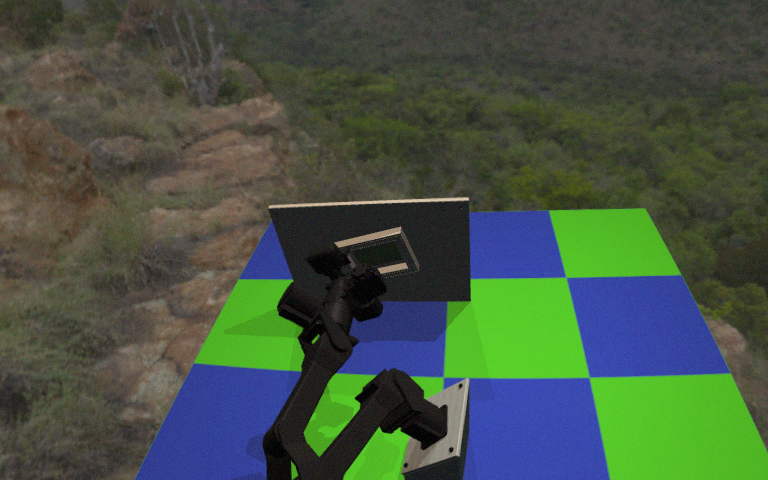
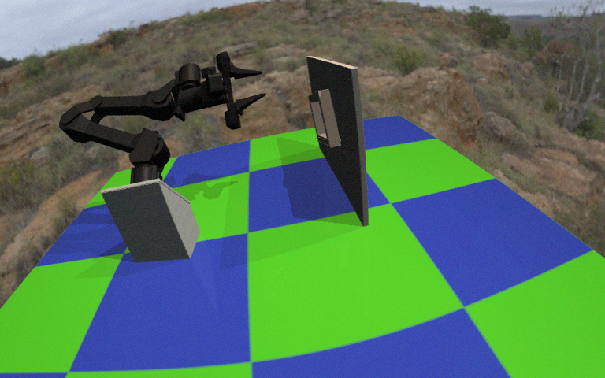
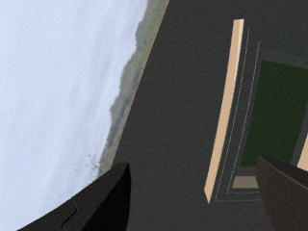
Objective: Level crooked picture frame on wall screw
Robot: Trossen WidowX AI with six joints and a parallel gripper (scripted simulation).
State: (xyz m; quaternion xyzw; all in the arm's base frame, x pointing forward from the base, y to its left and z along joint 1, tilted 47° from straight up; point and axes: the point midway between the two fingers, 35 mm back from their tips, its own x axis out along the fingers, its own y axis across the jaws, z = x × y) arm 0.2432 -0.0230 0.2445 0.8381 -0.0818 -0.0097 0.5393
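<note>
Right now my gripper tip is 130 mm short of the picture frame, 110 mm above it and 20 mm to the left of it. Also, from my gripper tip: wall panel: 140 mm ahead, 120 mm below, 10 mm to the right.
</note>
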